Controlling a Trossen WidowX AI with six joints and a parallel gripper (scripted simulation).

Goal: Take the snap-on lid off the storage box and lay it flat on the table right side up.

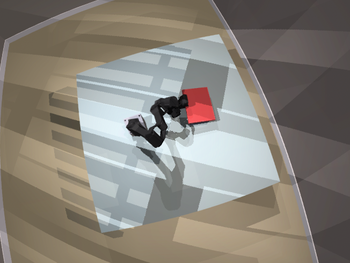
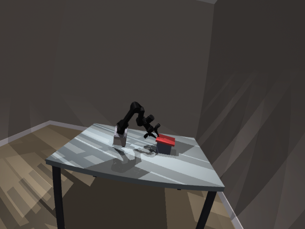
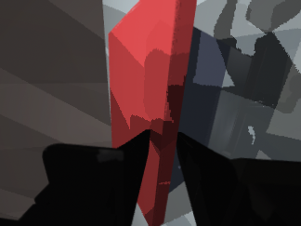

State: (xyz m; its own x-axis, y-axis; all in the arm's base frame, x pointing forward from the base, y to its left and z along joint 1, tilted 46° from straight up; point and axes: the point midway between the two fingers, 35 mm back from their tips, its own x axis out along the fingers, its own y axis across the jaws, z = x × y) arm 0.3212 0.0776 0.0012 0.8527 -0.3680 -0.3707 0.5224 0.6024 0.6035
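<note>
The red lid lies 8 cm ahead of my gripper tip. From my gripper tip the other things lie so: dark storage box (7 cm ahead, 6 cm below).
</note>
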